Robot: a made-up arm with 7 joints. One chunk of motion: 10 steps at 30 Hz.
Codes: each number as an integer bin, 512 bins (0 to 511) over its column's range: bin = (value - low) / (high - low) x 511, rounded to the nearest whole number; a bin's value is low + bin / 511 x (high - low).
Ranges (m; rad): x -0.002..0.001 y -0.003..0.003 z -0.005..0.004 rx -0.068..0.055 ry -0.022..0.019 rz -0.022..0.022
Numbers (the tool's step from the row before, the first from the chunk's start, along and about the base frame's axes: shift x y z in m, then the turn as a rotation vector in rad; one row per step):
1: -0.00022 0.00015 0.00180 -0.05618 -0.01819 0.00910
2: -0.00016 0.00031 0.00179 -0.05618 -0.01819 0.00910
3: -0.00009 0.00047 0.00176 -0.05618 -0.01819 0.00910
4: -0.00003 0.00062 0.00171 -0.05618 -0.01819 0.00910
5: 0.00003 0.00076 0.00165 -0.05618 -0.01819 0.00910
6: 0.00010 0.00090 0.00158 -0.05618 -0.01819 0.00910
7: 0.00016 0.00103 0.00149 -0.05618 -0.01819 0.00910
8: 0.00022 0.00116 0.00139 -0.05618 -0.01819 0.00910
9: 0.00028 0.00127 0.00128 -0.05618 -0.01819 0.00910
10: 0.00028 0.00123 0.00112 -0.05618 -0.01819 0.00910
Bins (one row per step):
1: 303 268 386 49 47 361
2: 313 282 386 49 47 361
3: 325 296 384 49 47 361
4: 336 308 381 49 47 361
5: 346 320 378 49 47 361
6: 358 332 374 49 47 361
7: 368 343 368 49 47 361
8: 378 354 363 49 47 361
9: 388 364 357 49 47 361
10: 388 360 347 49 47 361

